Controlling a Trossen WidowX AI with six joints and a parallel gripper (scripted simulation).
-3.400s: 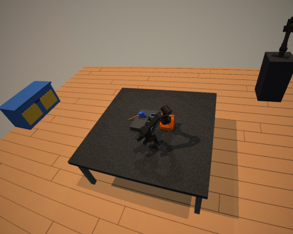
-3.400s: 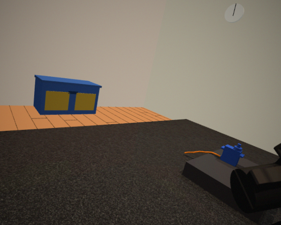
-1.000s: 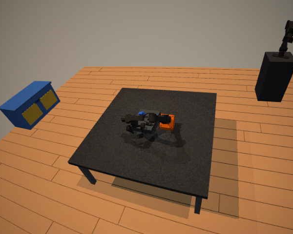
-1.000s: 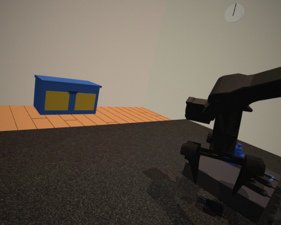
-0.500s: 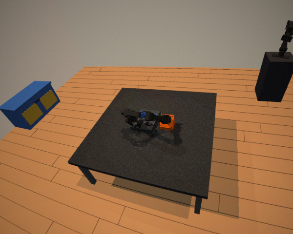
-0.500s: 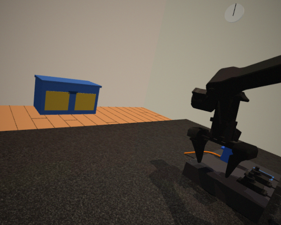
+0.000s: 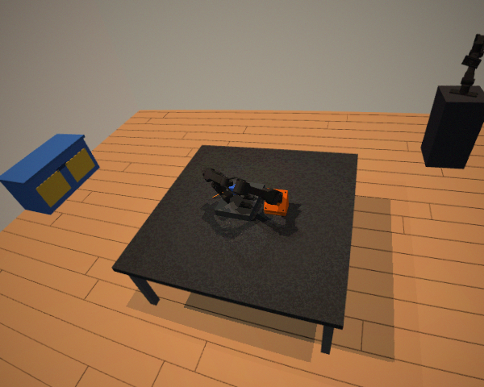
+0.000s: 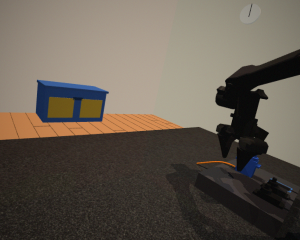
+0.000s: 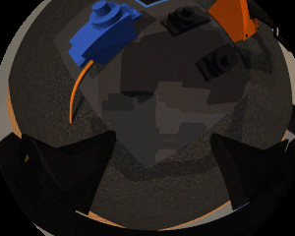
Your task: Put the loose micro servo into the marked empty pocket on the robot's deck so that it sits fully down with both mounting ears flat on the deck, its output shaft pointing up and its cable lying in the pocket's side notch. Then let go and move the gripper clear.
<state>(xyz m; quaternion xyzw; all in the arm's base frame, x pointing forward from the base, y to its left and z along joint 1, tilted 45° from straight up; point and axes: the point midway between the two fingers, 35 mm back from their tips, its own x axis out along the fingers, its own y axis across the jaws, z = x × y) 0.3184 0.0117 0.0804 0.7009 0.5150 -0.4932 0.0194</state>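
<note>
The dark deck lies 20 mm behind my gripper tip, 90 mm to the right of it and 80 mm below it.
</note>
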